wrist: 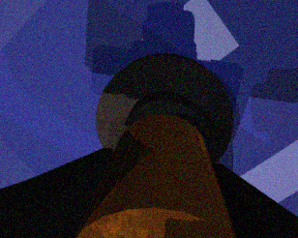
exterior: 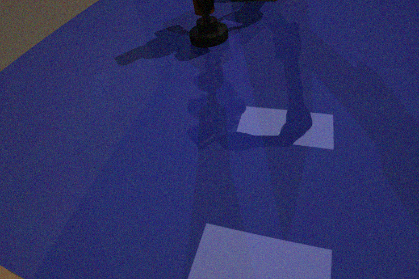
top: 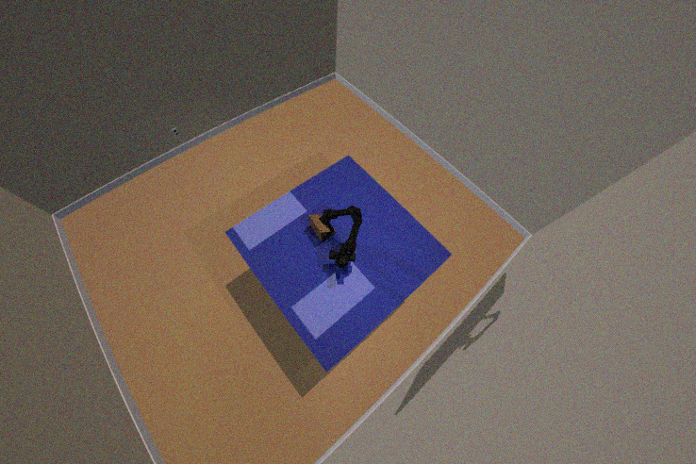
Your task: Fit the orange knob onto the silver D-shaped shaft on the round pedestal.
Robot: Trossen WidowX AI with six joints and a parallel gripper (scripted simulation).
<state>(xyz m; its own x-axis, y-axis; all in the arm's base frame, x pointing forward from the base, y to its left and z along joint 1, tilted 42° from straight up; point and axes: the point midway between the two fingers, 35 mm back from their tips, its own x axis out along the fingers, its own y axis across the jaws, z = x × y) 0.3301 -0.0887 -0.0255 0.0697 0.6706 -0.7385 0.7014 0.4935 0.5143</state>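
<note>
Right now the orange knob is 3 cm above my gripper tip. Also, from my gripper tip: round pedestal 4 cm below.
</note>
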